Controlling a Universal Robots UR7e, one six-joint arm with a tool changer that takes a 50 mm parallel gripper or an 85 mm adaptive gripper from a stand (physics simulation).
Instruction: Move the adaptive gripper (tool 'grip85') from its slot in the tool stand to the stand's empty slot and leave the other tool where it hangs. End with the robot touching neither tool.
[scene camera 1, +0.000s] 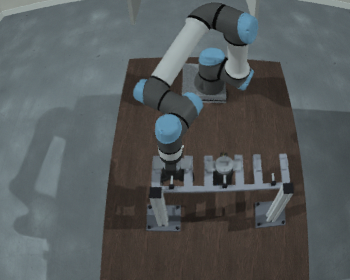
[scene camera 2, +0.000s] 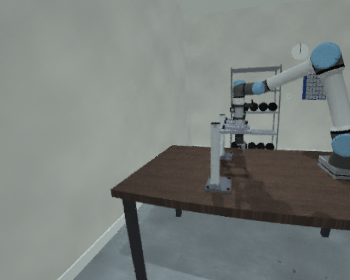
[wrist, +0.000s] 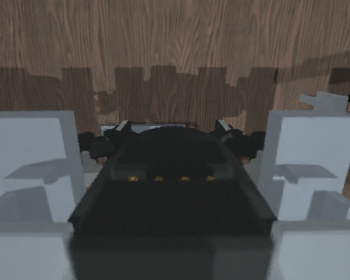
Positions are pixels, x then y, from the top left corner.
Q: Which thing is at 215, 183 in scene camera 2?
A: A tool stand.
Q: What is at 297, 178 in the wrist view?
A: A tool stand.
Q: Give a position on an adaptive gripper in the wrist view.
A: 171, 152
